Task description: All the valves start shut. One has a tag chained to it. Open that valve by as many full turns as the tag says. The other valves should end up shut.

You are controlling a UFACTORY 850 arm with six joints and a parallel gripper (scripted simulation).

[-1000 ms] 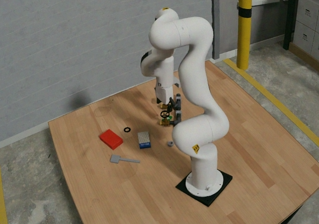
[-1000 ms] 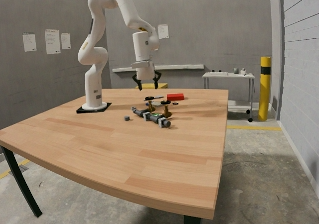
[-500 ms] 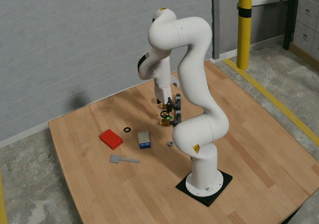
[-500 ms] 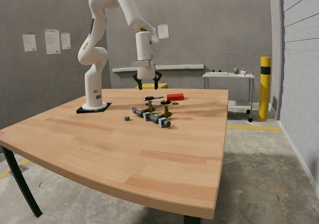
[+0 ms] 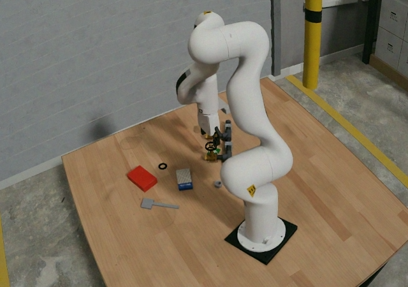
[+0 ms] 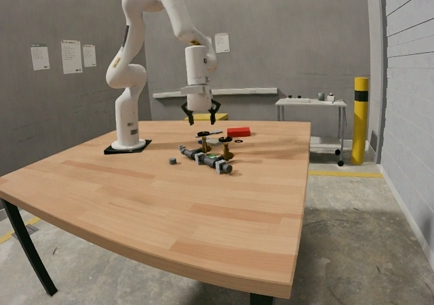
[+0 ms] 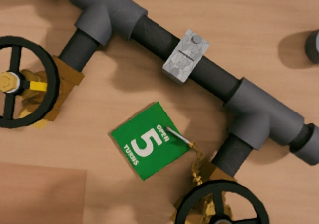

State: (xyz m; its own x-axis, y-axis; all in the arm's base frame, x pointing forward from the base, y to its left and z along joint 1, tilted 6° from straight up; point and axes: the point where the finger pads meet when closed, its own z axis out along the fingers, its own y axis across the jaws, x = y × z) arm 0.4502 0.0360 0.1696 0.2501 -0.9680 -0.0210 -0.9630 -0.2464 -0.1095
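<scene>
Right now the green tag is 50 mm ahead of my hand, 30 mm to the right of it and 140 mm below it. From my hand the other things lie so: red block 330 mm to the left, 130 mm below; then grey paddle-shaped tool 160 mm behind, 300 mm to the left, 140 mm below; then blue-and-grey box 70 mm behind, 150 mm to the left, 130 mm below.
</scene>
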